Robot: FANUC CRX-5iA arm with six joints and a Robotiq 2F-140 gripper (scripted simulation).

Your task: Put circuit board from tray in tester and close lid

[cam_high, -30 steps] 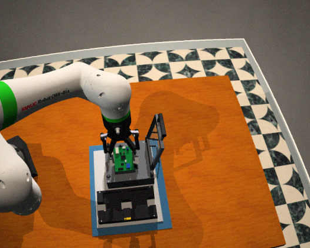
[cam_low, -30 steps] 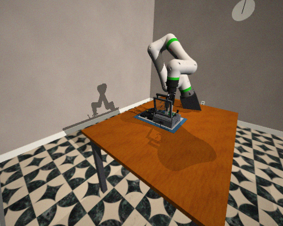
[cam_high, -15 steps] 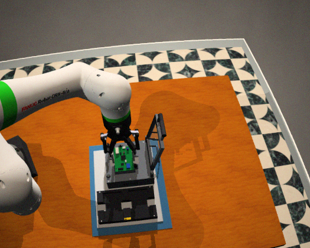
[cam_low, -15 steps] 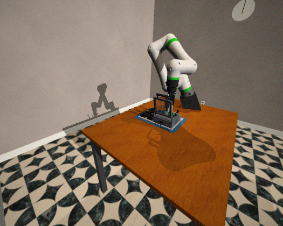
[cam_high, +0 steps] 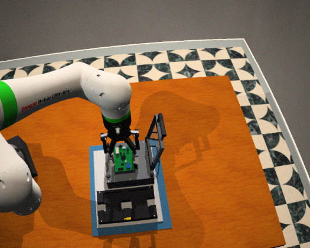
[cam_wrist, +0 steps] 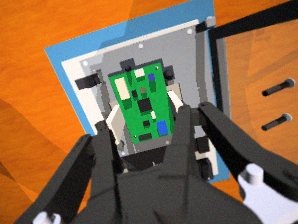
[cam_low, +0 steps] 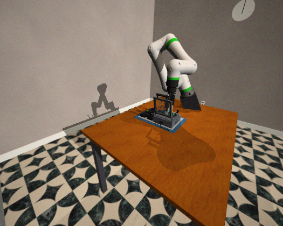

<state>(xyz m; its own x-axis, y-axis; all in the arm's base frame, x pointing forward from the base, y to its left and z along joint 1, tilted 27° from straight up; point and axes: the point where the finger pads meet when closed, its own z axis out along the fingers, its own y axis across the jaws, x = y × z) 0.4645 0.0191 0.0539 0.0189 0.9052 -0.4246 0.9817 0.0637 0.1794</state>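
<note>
Now: hand 2 cm above the green circuit board. From my hand the other things lie so: tester lid 12 cm ahead, 8 cm above; then latch hook 6 cm to the left, 6 cm behind, 1 cm below.
</note>
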